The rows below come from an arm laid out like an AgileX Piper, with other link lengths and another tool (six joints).
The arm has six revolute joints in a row. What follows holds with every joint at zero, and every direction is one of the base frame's.
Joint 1 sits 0.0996 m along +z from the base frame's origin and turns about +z.
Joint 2 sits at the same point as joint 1 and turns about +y.
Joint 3 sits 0.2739 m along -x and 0.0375 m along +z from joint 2 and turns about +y.
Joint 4 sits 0.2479 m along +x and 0.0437 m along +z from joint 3 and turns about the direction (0.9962, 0, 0.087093).
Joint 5 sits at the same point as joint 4 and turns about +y.
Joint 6 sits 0.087 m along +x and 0.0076 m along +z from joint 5 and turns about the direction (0.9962, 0, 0.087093).
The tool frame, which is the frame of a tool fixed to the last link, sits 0.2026 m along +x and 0.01 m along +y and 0.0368 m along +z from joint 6; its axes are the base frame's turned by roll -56.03, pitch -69.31 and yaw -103.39 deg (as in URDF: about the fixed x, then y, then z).
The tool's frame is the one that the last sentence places.
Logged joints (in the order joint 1, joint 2, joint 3, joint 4, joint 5, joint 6), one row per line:
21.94 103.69 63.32 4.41 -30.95 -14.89
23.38 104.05 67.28 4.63 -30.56 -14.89
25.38 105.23 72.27 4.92 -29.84 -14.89
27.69 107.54 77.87 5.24 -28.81 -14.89
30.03 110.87 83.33 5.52 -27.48 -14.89
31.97 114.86 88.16 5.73 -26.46 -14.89
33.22 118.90 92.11 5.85 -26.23 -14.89
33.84 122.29 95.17 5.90 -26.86 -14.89
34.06 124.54 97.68 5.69 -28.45 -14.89
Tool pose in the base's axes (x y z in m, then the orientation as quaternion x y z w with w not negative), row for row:
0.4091 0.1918 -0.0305 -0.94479 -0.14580 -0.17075 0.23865
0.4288 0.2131 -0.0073 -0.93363 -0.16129 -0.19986 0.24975
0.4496 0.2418 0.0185 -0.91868 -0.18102 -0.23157 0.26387
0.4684 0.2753 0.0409 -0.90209 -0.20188 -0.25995 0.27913
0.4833 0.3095 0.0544 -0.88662 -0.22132 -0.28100 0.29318
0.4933 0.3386 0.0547 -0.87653 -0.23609 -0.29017 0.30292
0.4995 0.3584 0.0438 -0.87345 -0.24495 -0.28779 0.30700
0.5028 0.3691 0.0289 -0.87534 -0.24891 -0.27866 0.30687
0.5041 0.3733 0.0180 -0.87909 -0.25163 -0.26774 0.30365
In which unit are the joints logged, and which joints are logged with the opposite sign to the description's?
The joints are logged in degrees. Opposite sign: joint 3, joint 5.
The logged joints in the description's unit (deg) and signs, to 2 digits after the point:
21.94 103.69 -63.32 4.41 30.95 -14.89
23.38 104.05 -67.28 4.63 30.56 -14.89
25.38 105.23 -72.27 4.92 29.84 -14.89
27.69 107.54 -77.87 5.24 28.81 -14.89
30.03 110.87 -83.33 5.52 27.48 -14.89
31.97 114.86 -88.16 5.73 26.46 -14.89
33.22 118.90 -92.11 5.85 26.23 -14.89
33.84 122.29 -95.17 5.90 26.86 -14.89
34.06 124.54 -97.68 5.69 28.45 -14.89

